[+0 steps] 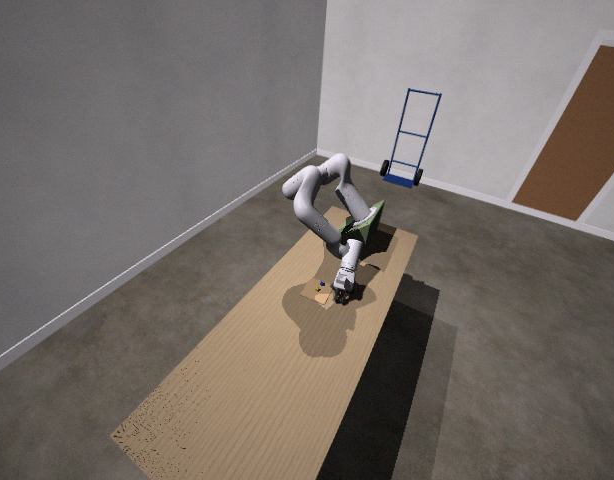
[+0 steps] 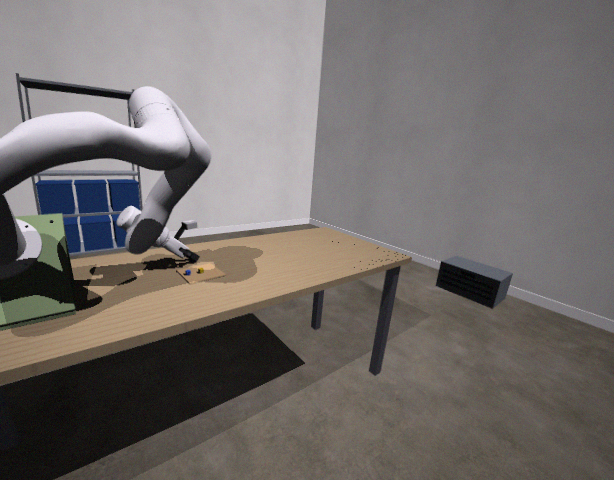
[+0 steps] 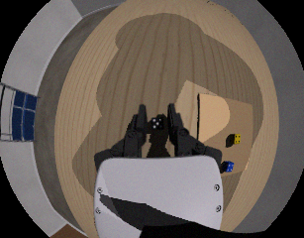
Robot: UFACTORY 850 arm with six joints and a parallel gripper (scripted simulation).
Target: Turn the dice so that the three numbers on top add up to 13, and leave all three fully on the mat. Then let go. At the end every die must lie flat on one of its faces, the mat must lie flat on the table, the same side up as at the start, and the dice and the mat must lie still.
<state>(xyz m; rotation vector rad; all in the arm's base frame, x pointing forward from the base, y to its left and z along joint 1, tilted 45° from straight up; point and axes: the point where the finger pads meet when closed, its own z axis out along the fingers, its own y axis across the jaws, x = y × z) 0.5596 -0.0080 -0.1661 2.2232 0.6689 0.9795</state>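
Now: the black die 20 mm below my hand. Also, from my hand: blue die: 130 mm to the right, 50 mm behind, 10 mm below; then tan mat: 130 mm to the right, 20 mm below; then yellow die: 130 mm to the right, 10 mm below.
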